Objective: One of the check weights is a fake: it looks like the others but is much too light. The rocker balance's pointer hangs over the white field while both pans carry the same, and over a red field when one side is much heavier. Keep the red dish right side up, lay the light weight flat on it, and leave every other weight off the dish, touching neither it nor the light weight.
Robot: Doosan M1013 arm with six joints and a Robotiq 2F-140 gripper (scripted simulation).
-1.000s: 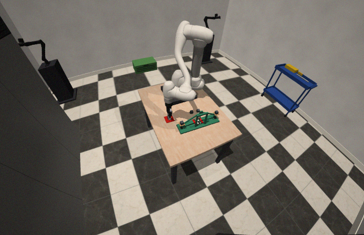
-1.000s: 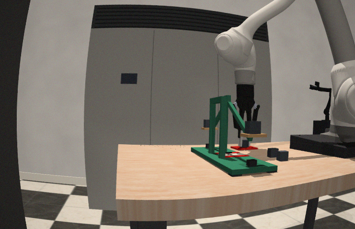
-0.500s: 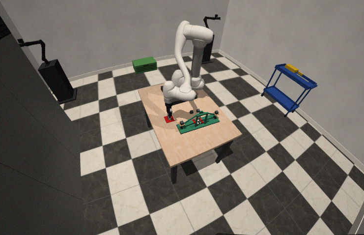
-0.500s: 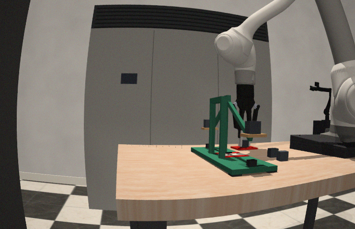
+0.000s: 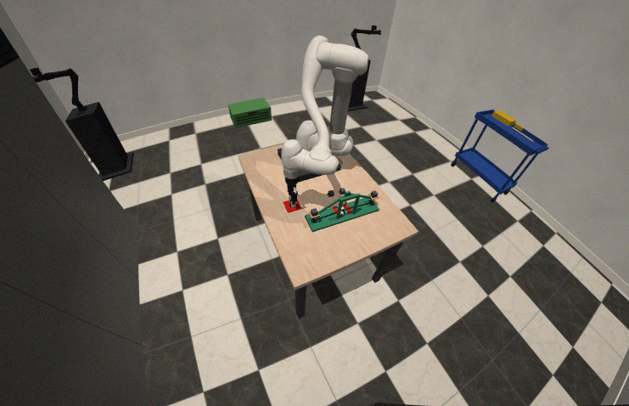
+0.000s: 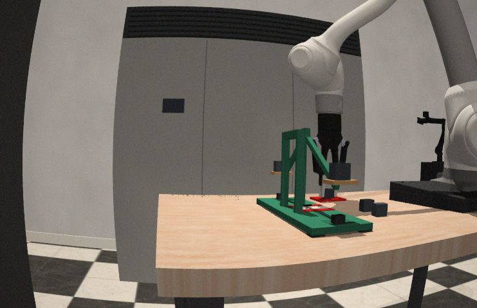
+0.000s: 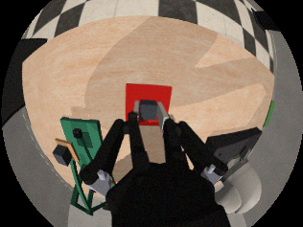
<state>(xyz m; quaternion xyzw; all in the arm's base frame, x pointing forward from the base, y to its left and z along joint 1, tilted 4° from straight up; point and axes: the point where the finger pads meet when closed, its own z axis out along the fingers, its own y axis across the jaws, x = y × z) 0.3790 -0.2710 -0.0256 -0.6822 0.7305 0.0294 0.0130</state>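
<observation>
The flat red dish lies 40 mm below my hand. Round my hand: green rocker balance (190 mm ahead, 260 mm to the left, 50 mm above).
</observation>
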